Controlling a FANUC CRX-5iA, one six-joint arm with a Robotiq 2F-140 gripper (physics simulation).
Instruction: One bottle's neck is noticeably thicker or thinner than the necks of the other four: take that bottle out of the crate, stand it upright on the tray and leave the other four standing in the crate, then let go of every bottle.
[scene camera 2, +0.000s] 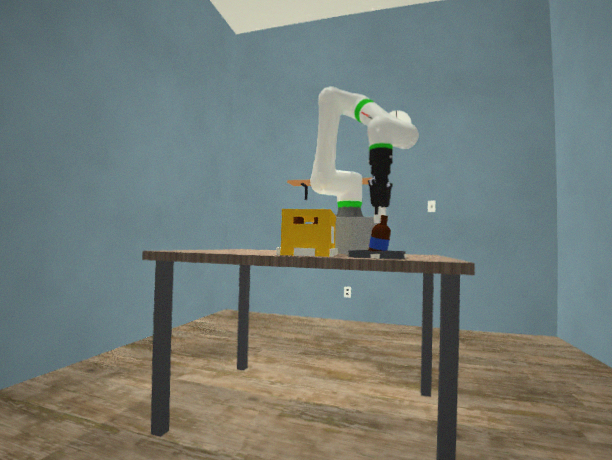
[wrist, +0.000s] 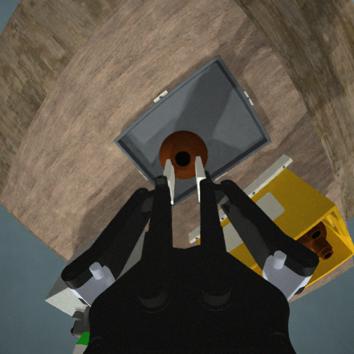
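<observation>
A brown bottle with a blue band is over the grey tray, leaning slightly in the scene view. Its base is at the tray's rim height there; whether it touches the tray floor is hidden. My gripper points down and is shut on this bottle's neck. The yellow crate stands beside the tray. Brown bottle necks show inside it in the wrist view; the rest of its bottles are hidden by the crate wall and my gripper.
The wooden table carries the crate and the tray. The grey block under the arm's base stands behind, between crate and tray in the scene view. An orange board shows behind the arm.
</observation>
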